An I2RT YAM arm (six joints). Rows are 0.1 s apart.
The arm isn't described. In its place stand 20 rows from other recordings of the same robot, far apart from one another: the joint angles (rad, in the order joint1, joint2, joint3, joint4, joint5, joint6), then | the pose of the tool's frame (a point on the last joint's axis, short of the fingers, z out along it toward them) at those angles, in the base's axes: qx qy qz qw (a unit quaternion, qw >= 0); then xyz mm.
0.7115 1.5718 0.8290 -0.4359 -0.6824 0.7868 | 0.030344 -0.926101 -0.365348 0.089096 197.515 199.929 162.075
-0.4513 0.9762 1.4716 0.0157 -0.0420 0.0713 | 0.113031 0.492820 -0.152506 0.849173 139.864 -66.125 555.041
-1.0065 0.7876 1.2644 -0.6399 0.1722 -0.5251 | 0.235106 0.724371 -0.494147 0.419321 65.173 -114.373 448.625
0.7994 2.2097 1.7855 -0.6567 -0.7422 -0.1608 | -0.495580 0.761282 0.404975 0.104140 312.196 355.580 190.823
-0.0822 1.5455 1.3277 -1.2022 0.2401 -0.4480 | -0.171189 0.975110 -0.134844 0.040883 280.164 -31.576 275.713
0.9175 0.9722 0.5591 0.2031 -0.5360 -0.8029 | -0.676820 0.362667 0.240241 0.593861 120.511 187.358 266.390
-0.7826 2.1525 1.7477 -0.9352 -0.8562 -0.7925 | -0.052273 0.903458 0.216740 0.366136 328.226 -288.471 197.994
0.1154 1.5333 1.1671 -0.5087 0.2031 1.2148 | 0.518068 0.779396 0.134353 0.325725 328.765 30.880 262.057
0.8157 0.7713 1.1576 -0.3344 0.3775 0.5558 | 0.047289 0.688224 0.351105 0.633117 106.875 94.410 450.968
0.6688 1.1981 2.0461 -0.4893 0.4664 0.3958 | 0.112755 0.574896 0.292417 0.755826 119.764 74.246 619.946
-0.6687 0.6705 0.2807 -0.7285 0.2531 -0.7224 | 0.002349 0.967134 -0.237022 0.092019 80.780 -75.189 142.395
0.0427 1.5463 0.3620 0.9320 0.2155 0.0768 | 0.079261 0.784632 -0.048491 0.612960 266.873 3.783 145.958
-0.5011 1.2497 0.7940 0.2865 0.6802 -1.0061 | 0.028271 0.751438 -0.601891 0.268829 237.720 -155.736 292.942
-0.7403 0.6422 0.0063 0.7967 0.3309 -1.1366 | -0.002847 0.651368 -0.669041 0.357904 101.180 -108.108 191.632
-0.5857 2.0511 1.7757 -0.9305 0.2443 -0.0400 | 0.284320 0.934009 -0.169433 0.134466 355.901 -246.419 237.350
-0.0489 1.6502 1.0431 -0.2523 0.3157 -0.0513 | 0.053632 0.925814 -0.164393 0.336104 345.843 -27.991 204.495
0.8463 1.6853 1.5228 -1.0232 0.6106 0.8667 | 0.067064 0.935496 -0.055369 0.342468 240.885 241.373 299.734
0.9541 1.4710 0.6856 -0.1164 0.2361 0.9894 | 0.055214 0.937173 0.206515 0.275700 166.835 220.935 160.173
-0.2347 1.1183 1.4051 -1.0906 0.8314 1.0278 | 0.622658 0.595718 -0.213226 0.460383 179.254 -69.906 407.236
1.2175 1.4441 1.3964 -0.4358 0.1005 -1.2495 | -0.797986 0.307385 -0.051247 0.515855 117.909 309.415 372.768
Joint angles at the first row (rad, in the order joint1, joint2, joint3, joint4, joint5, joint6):
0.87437, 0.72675, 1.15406, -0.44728, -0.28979, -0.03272
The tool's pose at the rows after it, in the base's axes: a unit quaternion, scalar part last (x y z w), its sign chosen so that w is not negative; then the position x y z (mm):
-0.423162 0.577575 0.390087 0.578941 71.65 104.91 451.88
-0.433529 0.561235 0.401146 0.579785 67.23 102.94 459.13
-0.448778 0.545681 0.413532 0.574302 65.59 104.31 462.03
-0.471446 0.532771 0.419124 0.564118 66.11 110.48 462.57
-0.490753 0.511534 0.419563 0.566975 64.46 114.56 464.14
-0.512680 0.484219 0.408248 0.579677 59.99 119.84 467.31
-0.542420 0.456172 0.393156 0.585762 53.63 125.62 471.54
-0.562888 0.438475 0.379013 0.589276 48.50 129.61 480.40
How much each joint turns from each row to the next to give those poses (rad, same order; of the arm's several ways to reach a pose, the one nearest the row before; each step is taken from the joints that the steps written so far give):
0.00107, 0.01830, 0.04969, -0.03838, -0.05988, -0.01590
0.00981, 0.00128, 0.02631, -0.00438, -0.02805, -0.00616
0.00579, 0.00715, 0.01059, 0.00469, -0.04356, -0.00867
0.01917, 0.02240, 0.01135, -0.00435, -0.03187, -0.02792
0.02625, 0.01001, 0.00396, 0.01402, -0.01212, -0.03874
0.05867, 0.01115, 0.01051, 0.01218, 0.03289, -0.06776
0.07143, 0.01969, 0.02913, -0.02039, 0.03627, -0.08449
0.05588, 0.03044, 0.05710, -0.04108, 0.03804, -0.06189

